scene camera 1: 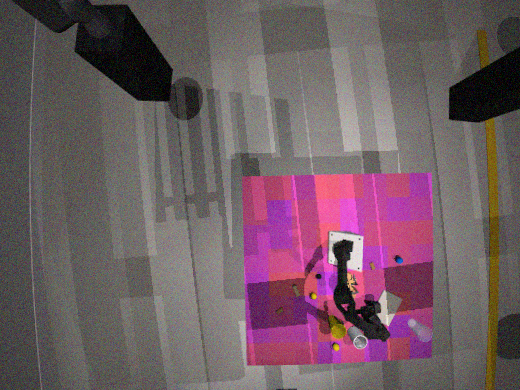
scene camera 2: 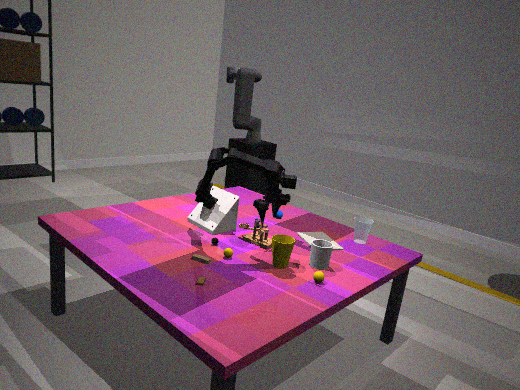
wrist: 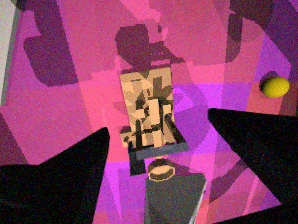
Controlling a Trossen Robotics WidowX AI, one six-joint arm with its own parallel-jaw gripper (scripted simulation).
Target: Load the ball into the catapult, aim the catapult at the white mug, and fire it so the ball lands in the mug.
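Note:
Gripper [wrist: 159, 122] open, holding nothing. Wooden catapult [wrist: 148, 96] present.

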